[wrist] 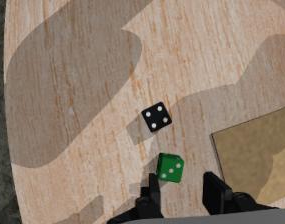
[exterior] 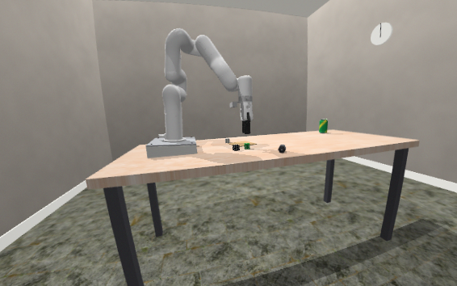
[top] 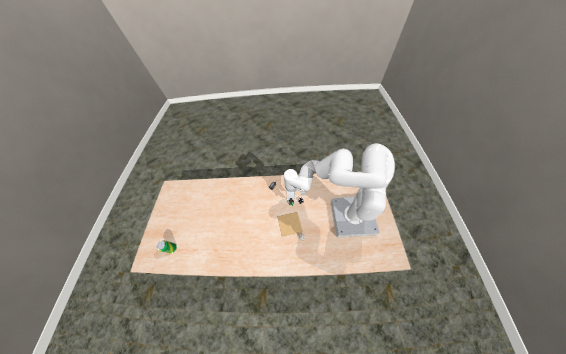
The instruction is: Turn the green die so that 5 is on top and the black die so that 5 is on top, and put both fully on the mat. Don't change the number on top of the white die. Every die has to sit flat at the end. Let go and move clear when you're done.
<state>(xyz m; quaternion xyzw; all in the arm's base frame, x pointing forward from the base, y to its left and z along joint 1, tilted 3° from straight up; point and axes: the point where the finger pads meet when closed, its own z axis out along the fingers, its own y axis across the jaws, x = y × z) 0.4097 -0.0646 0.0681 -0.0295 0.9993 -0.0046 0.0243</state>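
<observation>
My hand is 90 mm above the green die. From my hand the other things lie so: dark tool (160 mm ahead, 130 mm to the right, 90 mm below); tan mat (150 mm to the left, 110 mm below); black die (90 mm below, 60 mm behind, 20 mm to the right).
</observation>
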